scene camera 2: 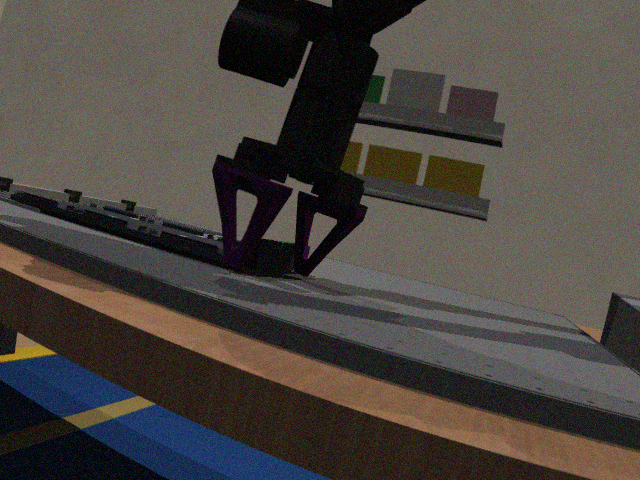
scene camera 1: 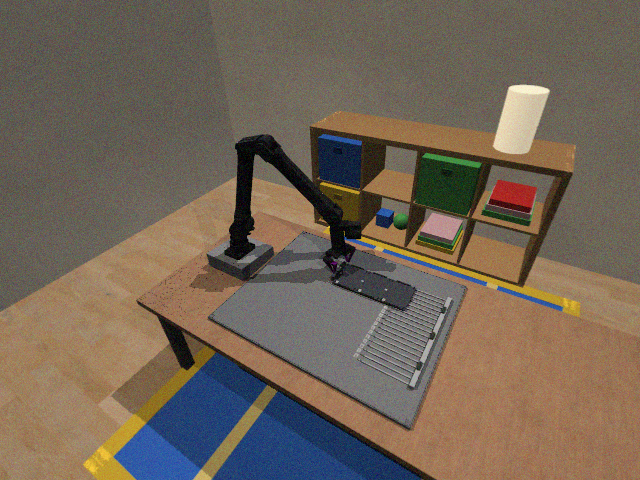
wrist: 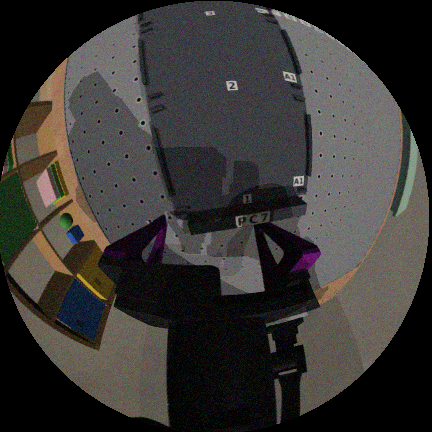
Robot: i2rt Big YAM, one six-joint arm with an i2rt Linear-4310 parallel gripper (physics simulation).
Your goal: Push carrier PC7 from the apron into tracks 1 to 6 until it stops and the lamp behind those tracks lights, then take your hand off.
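Frame: origin at the arm's base, x ahead, y left, z up, level; metres.
Seen in the pictures: gripper, fingertip midpoint: (scene camera 2: 269,271) (scene camera 1: 340,267) (wrist: 210,219); arm's base, link origin: (scene camera 1: 240,250) (wrist: 282,324).
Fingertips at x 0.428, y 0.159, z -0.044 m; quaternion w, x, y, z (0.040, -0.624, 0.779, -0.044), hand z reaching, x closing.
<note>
Pixels of each thing's top centre, then the offset from my fingertips to it. "spot": a spot on its surface instead. Level surfaces: height alone.
- Carrier PC7, top centre: (wrist: 223,32) (scene camera 2: 152,209) (scene camera 1: 373,281) dz +0.026, dx +0.167, dy -0.039 m
- light end bar, surface spot: (scene camera 1: 426,349) spot: dz +0.011, dx +0.447, dy -0.241 m
- grey board, surface height: dz -0.004 m
- wooden table, surface height: dz -0.017 m
Carrier PC7 (scene camera 1: 374,287) (wrist: 225,120) is a long dark plate lying flat on the grey board. Its far end overlaps the near ends of the back tracks. The tracks (scene camera 1: 400,338) are thin pale rails leading to a light end bar (scene camera 1: 426,349) with small dark blocks; no lit lamp shows. My gripper (scene camera 1: 336,272) (scene camera 2: 268,272) (wrist: 210,219) is open, with its fingertips low at the carrier's near end. In the wrist view the right fingertip meets the PC7 label face and the left one is by that block's left end. Whether they touch cannot be told.
The grey board (scene camera 1: 289,315) (wrist: 345,135) lies on the wooden table (scene camera 1: 516,392). A shelf unit (scene camera 1: 439,133) with bins and stacks stands behind the table, with a white cylinder (scene camera 1: 519,119) on top. The arm's base (scene camera 1: 240,259) stands at the table's left end.
</note>
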